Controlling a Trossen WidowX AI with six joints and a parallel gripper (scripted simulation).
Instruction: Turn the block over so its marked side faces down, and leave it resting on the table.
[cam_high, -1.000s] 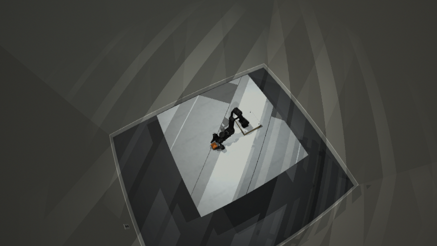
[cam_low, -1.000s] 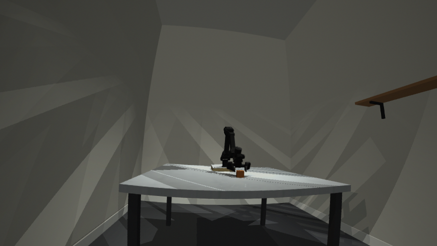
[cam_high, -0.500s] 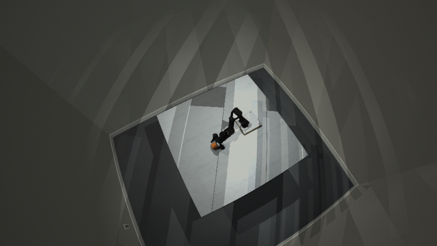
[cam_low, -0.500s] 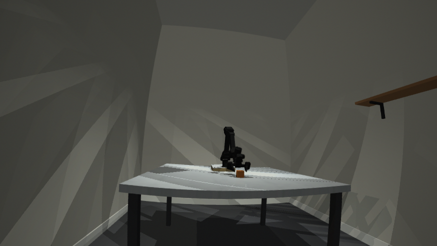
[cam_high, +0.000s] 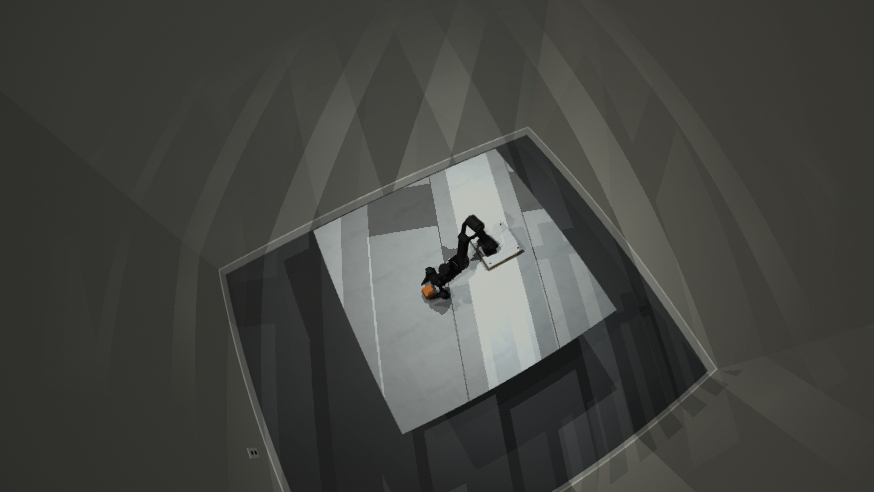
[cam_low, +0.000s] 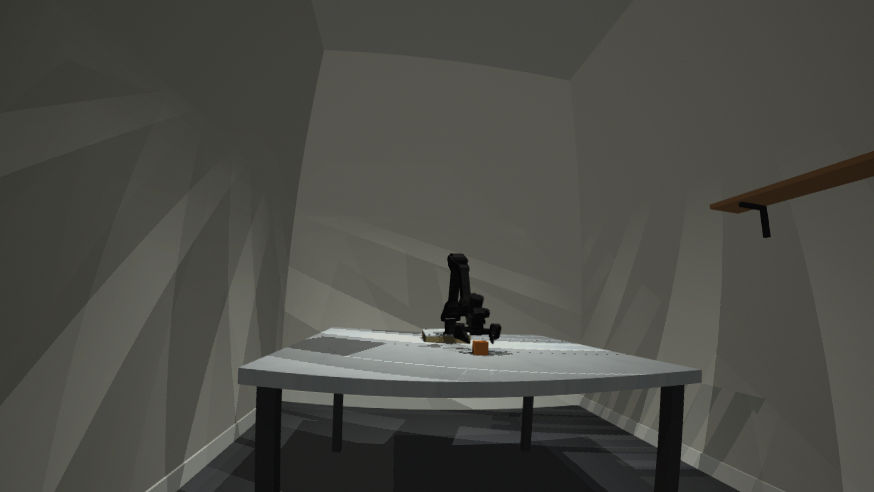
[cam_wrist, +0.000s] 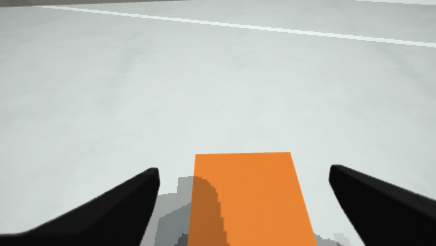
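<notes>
Right now my gripper tip is 3 cm past the orange block and 2 cm above it.
</notes>
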